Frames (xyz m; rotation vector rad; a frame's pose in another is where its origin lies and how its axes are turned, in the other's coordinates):
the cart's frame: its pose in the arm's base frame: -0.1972 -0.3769 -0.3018 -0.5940 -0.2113 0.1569
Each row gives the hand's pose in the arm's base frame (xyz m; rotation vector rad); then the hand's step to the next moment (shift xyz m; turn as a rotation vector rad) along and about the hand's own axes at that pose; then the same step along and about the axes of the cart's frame.
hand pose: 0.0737 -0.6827 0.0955 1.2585 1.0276 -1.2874
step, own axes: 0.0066 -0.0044 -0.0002 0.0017 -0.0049 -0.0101
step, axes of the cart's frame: -0.0048 0.0043 -0.0046 -0.0017 0.0105 0.0040
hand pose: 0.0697 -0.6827 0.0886 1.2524 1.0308 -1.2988
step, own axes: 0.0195 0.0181 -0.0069 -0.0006 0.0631 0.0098
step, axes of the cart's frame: 0.0169 0.0112 -0.0186 0.0565 -0.0225 -0.0194
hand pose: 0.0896 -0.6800 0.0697 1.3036 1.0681 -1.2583
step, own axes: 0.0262 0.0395 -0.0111 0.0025 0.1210 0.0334
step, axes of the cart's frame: 0.0384 0.0140 -0.0264 0.1034 -0.0533 -0.0473
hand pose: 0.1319 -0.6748 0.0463 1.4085 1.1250 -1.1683
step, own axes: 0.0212 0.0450 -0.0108 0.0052 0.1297 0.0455
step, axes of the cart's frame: 0.0456 0.0101 -0.0202 0.1076 -0.0628 -0.0583
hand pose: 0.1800 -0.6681 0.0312 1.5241 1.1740 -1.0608
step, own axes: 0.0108 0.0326 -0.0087 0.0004 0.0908 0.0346
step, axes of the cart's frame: 0.0343 0.0042 -0.0079 0.0742 -0.0480 -0.0403
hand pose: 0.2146 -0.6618 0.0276 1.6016 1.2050 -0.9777
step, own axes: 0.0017 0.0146 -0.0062 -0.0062 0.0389 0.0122
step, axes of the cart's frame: 0.0159 0.0005 0.0011 0.0318 -0.0237 -0.0112
